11 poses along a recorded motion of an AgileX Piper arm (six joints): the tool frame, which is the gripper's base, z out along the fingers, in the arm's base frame.
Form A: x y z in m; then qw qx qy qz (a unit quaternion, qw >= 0).
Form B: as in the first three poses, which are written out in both.
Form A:
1: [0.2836, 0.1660, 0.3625, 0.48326, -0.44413, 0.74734, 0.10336]
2: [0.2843, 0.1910, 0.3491, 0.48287, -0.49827, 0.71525, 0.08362]
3: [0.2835, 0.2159, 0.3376, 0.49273, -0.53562, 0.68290, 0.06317]
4: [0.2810, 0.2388, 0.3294, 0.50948, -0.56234, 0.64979, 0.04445]
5: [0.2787, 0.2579, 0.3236, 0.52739, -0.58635, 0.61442, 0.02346]
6: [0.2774, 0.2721, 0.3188, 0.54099, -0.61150, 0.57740, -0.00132]
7: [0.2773, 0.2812, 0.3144, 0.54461, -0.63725, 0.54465, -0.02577]
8: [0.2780, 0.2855, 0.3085, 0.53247, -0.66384, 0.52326, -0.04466]
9: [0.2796, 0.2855, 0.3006, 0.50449, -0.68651, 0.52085, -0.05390]
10: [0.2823, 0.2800, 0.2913, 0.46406, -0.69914, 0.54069, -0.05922]
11: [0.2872, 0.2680, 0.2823, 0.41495, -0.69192, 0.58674, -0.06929]
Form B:
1: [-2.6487, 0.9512, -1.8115, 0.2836, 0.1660, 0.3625]
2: [-2.5337, 0.8852, -1.6295, 0.2843, 0.1910, 0.3491]
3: [-2.4246, 0.8340, -1.4824, 0.2835, 0.2159, 0.3376]
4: [-2.3176, 0.7925, -1.3532, 0.2810, 0.2388, 0.3294]
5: [-2.2147, 0.7418, -1.2337, 0.2787, 0.2579, 0.3236]
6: [-2.1296, 0.6727, -1.1307, 0.2774, 0.2721, 0.3188]
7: [-2.0824, 0.5949, -1.0593, 0.2773, 0.2812, 0.3144]
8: [-2.0882, 0.5212, -1.0274, 0.2780, 0.2855, 0.3085]
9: [-2.1457, 0.4685, -1.0401, 0.2796, 0.2855, 0.3006]
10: [-2.2386, 0.4324, -1.1044, 0.2823, 0.2800, 0.2913]
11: [-2.3489, 0.4018, -1.2366, 0.2872, 0.2680, 0.2823]
